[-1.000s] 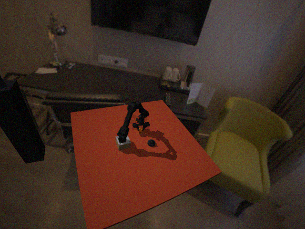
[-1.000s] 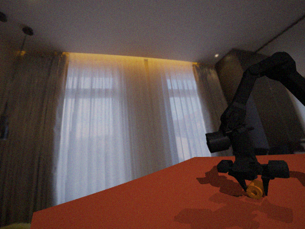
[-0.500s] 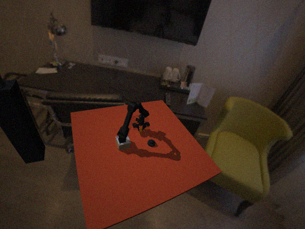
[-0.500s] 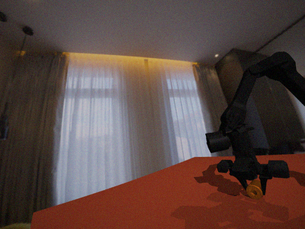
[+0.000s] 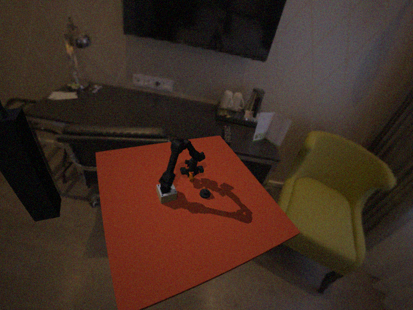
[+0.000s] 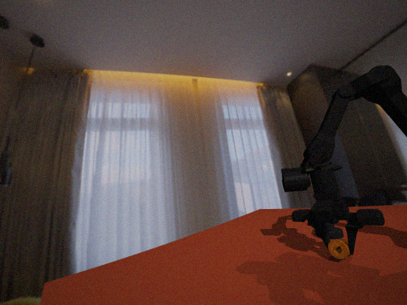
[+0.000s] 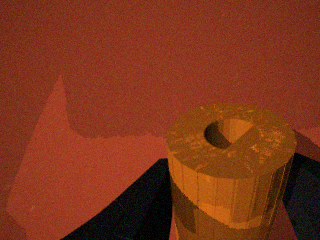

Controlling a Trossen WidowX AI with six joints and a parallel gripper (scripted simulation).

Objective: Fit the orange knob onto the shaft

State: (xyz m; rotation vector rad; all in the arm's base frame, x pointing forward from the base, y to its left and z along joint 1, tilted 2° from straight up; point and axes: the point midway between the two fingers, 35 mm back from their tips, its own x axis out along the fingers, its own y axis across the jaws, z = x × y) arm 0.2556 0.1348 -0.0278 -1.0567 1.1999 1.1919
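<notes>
The round dark pedestal lies 5 cm ahead of my gripper tip, 19 cm to the right of it and 1 cm above it. From my gripper tip the other things lie so: orange knob (1 cm to the right, 1 cm above).
</notes>
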